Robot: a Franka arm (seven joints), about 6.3 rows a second.
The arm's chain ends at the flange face. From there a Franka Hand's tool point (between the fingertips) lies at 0.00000 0.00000 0.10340 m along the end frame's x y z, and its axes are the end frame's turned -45 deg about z.
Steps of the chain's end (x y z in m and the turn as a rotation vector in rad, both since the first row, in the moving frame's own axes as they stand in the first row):
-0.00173 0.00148 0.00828 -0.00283 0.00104 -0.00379
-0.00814 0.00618 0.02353 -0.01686 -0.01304 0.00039
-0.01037 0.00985 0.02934 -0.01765 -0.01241 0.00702
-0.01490 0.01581 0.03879 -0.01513 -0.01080 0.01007
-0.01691 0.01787 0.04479 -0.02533 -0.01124 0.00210
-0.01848 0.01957 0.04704 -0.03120 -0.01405 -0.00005
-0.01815 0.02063 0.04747 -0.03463 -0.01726 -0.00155
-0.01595 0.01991 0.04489 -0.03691 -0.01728 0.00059
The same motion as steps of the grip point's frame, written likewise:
-0.00240 0.00011 0.00828 -0.00274 -0.00127 -0.00379
-0.01231 -0.00111 0.02351 -0.00270 -0.02114 0.00039
-0.01650 0.00001 0.02932 -0.00371 -0.02126 0.00702
-0.02361 0.00095 0.03877 -0.00306 -0.01834 0.01007
-0.02727 0.00171 0.04475 -0.00996 -0.02586 0.00210
-0.03021 0.00202 0.04698 -0.01213 -0.03200 -0.00005
-0.03121 0.00303 0.04739 -0.01228 -0.03669 -0.00155
-0.02932 0.00423 0.04480 -0.01388 -0.03832 0.00059

